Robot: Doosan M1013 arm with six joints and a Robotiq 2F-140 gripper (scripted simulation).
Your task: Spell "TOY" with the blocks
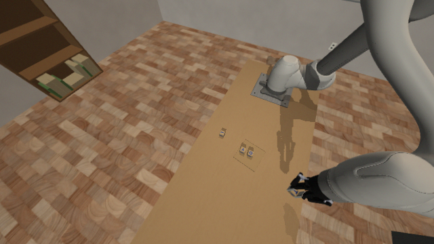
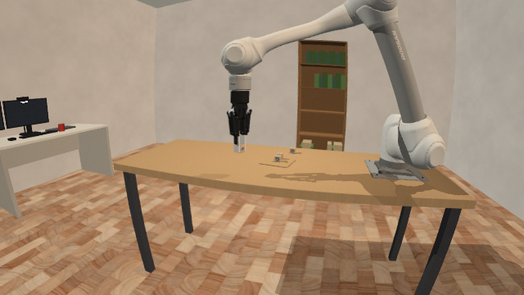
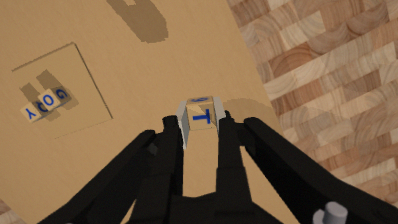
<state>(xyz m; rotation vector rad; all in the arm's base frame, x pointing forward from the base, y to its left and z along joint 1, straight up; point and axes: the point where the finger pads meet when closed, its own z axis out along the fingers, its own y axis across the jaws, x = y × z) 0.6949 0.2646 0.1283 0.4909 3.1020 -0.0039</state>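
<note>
Right now the O block is 100 mm behind my hand, 230 mm to the right of it and 110 mm below it. Also, from my hand: thin mat 100 mm behind, 230 mm to the right, 130 mm below; then T block 20 mm below; then Y block 100 mm behind, 280 mm to the right, 110 mm below.
</note>
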